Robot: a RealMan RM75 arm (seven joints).
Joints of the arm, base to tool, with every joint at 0 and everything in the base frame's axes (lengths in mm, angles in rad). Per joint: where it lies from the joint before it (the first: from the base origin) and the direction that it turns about. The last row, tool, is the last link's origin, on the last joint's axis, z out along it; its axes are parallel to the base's.
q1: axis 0 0 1 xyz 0 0 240.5
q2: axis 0 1 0 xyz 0 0 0
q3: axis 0 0 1 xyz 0 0 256
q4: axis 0 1 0 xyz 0 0 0
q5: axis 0 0 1 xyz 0 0 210
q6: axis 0 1 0 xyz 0 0 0
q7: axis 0 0 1 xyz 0 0 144
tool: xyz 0 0 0
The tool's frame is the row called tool.
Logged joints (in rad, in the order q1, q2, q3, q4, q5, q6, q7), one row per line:
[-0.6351, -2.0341, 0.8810, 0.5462, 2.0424, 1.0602, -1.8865]
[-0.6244, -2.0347, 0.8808, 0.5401, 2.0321, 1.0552, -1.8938]
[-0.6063, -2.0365, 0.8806, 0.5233, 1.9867, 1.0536, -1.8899]
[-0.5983, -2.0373, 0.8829, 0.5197, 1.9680, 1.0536, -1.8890]
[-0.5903, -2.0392, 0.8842, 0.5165, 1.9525, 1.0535, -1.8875]
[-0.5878, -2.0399, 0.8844, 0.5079, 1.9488, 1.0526, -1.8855]
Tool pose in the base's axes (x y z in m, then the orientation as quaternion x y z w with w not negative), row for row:
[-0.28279, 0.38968, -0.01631, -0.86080, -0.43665, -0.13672, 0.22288]
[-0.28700, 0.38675, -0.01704, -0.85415, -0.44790, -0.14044, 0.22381]
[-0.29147, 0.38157, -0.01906, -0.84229, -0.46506, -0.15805, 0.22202]
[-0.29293, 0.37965, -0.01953, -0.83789, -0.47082, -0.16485, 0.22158]
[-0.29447, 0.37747, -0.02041, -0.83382, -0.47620, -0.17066, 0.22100]
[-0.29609, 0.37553, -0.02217, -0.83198, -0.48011, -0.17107, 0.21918]
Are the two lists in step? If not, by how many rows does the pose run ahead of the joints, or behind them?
They are in step.
